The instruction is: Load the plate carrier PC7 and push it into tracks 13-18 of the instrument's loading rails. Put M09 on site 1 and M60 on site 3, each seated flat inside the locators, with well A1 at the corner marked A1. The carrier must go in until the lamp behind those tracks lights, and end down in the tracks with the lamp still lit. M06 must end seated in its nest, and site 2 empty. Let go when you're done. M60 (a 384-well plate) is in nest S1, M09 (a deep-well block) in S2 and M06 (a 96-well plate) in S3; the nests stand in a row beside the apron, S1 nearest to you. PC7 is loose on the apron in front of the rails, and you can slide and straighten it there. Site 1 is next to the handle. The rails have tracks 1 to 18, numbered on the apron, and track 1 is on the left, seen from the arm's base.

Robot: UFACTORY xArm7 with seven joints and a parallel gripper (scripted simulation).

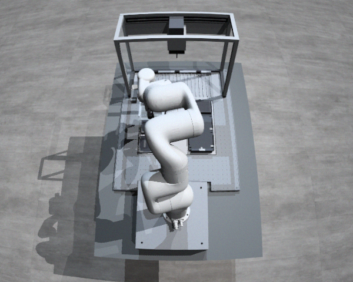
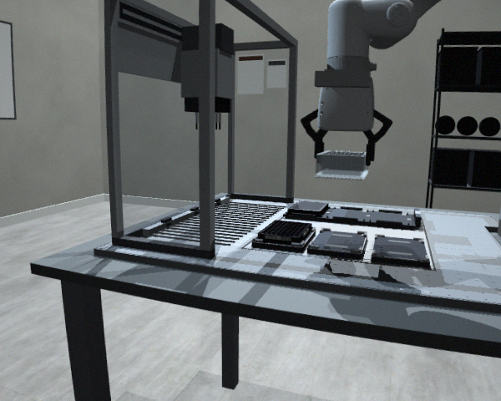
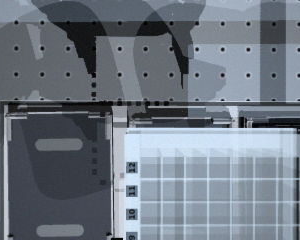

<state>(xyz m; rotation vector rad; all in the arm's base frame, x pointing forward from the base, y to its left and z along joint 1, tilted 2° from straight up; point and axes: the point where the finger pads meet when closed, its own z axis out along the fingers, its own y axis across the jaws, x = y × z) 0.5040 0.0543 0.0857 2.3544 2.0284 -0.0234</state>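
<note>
My gripper is now 26 cm to the left of the plate carrier PC7, 16 cm above it and 3 cm past it. Also, from my hand: deep-well block M09: 1 cm below; then nest S1: 17 cm below, 11 cm behind, 2 cm to the left; then nest S2: 17 cm below.
</note>
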